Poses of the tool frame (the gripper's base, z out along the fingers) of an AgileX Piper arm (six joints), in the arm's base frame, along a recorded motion.
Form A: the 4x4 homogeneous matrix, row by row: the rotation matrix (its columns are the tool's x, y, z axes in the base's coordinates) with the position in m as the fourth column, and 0 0 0 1 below. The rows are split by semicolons.
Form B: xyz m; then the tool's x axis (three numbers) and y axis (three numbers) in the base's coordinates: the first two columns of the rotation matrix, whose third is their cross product. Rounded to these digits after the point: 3 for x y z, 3 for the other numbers.
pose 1, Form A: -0.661 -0.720 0.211 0.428; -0.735 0.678 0.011 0.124; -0.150 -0.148 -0.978 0.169; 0 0 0 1
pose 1, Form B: 0.428 0.124 0.169 -0.661 -0.735 -0.150 -0.720 0.678 -0.148
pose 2, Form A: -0.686 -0.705 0.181 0.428; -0.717 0.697 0.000 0.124; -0.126 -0.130 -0.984 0.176; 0 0 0 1
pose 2, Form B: 0.428 0.124 0.176 -0.686 -0.717 -0.126 -0.705 0.697 -0.130
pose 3, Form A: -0.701 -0.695 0.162 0.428; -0.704 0.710 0.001 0.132; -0.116 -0.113 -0.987 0.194; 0 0 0 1
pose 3, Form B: 0.428 0.132 0.194 -0.701 -0.704 -0.116 -0.695 0.710 -0.113
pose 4, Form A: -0.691 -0.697 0.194 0.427; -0.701 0.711 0.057 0.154; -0.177 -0.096 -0.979 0.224; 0 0 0 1
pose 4, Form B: 0.427 0.154 0.224 -0.691 -0.701 -0.177 -0.697 0.711 -0.096
